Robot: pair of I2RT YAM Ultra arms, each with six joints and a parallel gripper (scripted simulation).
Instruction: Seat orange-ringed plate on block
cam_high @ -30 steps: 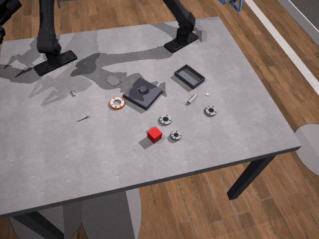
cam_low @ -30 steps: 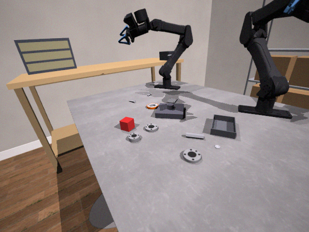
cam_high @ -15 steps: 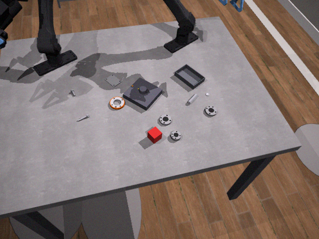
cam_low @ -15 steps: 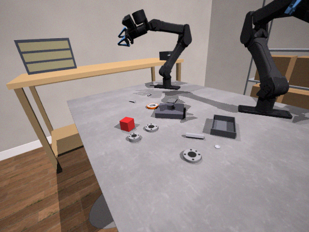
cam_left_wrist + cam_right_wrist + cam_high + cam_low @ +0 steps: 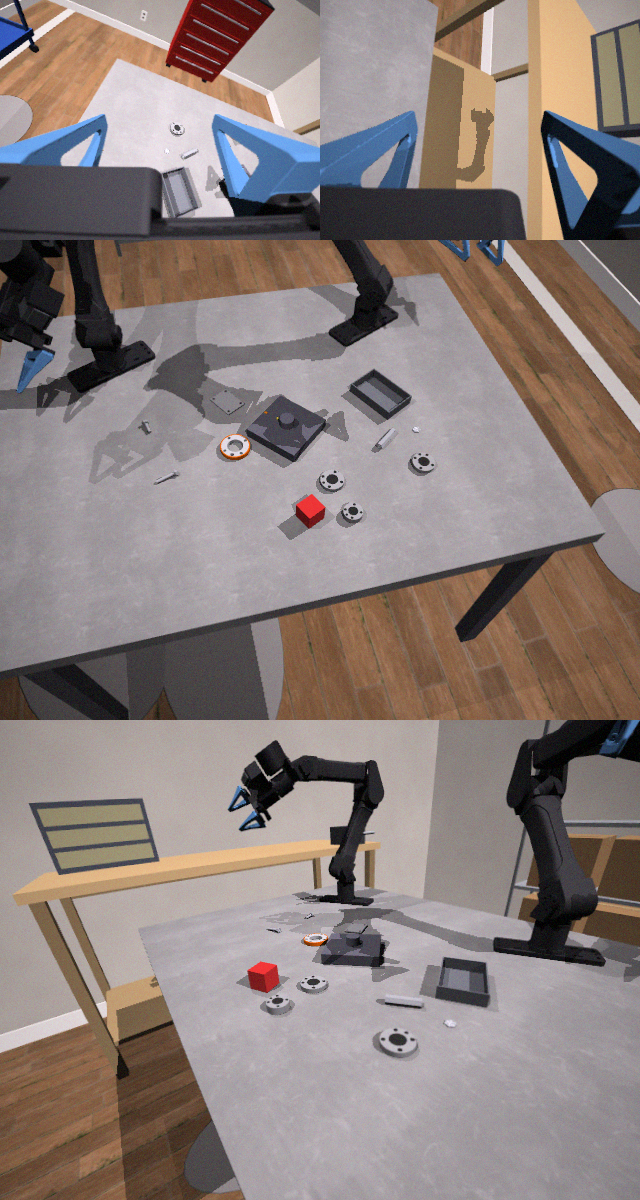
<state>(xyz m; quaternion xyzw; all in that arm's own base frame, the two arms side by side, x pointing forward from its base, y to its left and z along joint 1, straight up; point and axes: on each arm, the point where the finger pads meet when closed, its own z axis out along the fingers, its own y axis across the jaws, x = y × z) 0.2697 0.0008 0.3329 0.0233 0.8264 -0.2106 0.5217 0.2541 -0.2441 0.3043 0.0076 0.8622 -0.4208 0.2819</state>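
Now: the dark block 46 cm to the left of my right hand, 28 cm below it and 5 cm behind it. Round my right hand: dark tray (72 cm to the left, 30 cm below, 7 cm behind); then red cube (46 cm to the left, 28 cm below, 20 cm ahead); then bolt (30 cm below, 21 cm to the left, 3 cm ahead).
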